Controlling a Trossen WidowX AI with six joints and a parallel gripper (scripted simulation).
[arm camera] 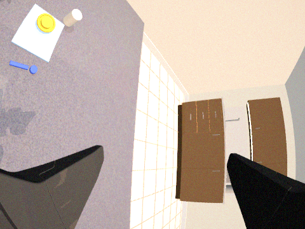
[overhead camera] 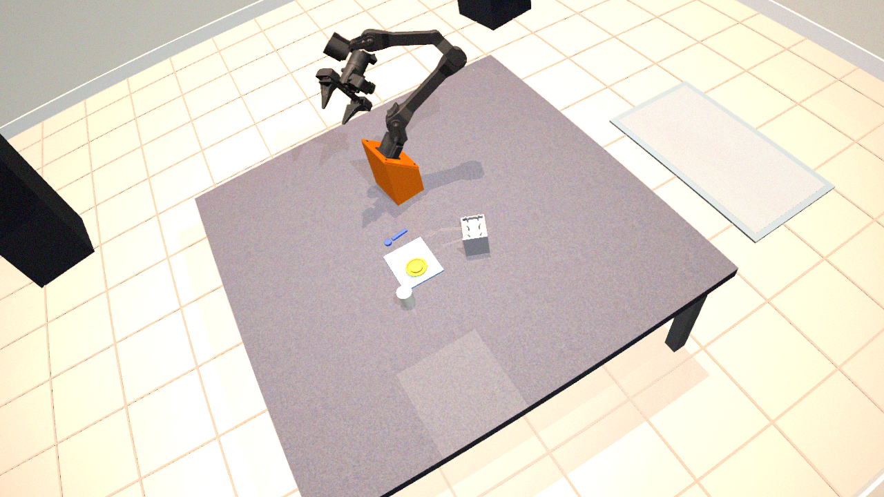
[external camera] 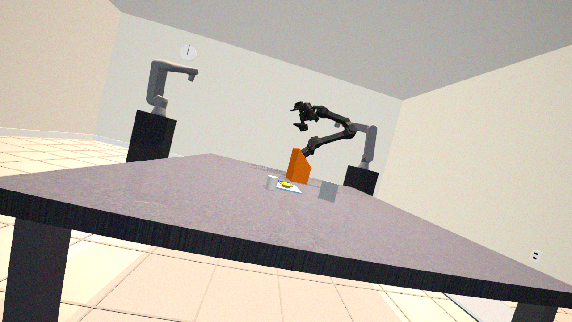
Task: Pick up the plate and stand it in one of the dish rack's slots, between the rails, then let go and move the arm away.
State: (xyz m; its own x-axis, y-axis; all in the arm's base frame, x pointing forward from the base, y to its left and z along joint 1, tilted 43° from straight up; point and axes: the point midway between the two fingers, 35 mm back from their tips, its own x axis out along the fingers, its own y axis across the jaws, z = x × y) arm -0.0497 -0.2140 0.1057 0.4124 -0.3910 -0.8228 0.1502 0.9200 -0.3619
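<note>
My gripper tip is now 360 mm above the yellow plate, 330 mm short of it and 40 mm to the left of it. The rest, counted from my gripper tip: blue spoon 380 mm below, 180 mm ahead, 20 mm to the right; white mat 380 mm below, 300 mm ahead, 40 mm to the right; dish rack 360 mm below, 360 mm ahead, 160 mm to the left.
</note>
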